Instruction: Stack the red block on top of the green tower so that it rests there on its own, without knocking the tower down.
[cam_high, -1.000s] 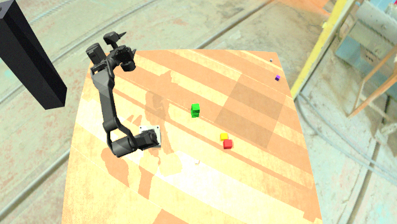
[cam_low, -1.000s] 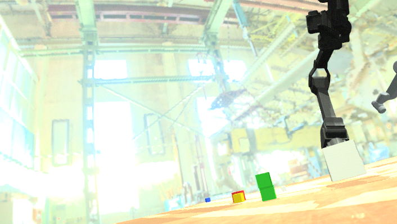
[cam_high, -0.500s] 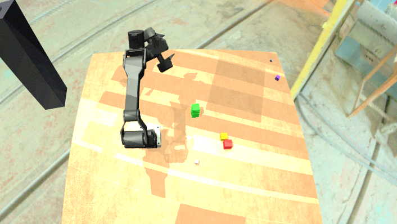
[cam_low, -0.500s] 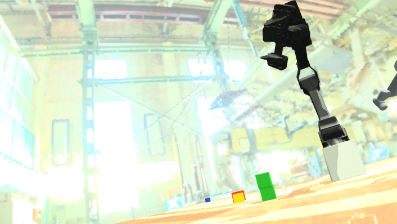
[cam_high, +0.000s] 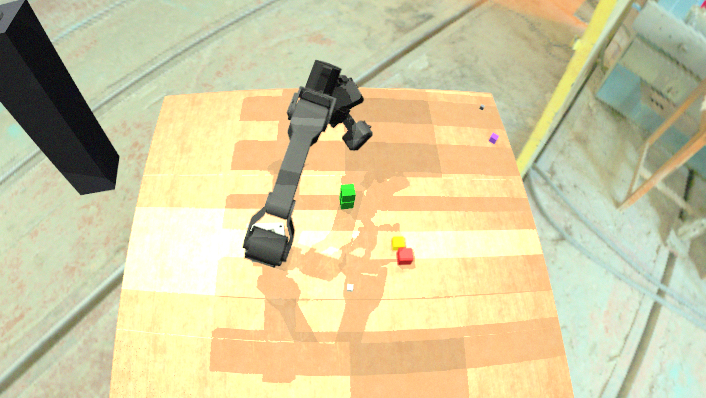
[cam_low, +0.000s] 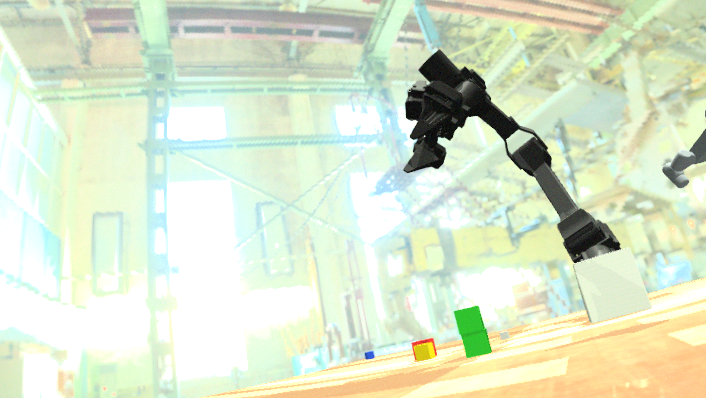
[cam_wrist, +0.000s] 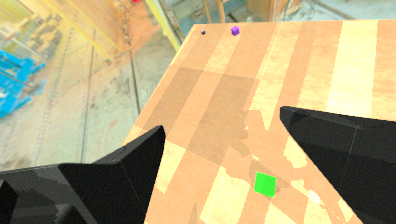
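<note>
Now: gripper tip 10 cm short of the red block, 26 cm to the left of it and 32 cm above it. From my gripper tip the other things lie so: yellow block 10 cm ahead, 22 cm to the right, 32 cm below; purple block 55 cm ahead, 12 cm to the left, 32 cm below; small white block 6 cm behind, 32 cm to the right, 33 cm below.
</note>
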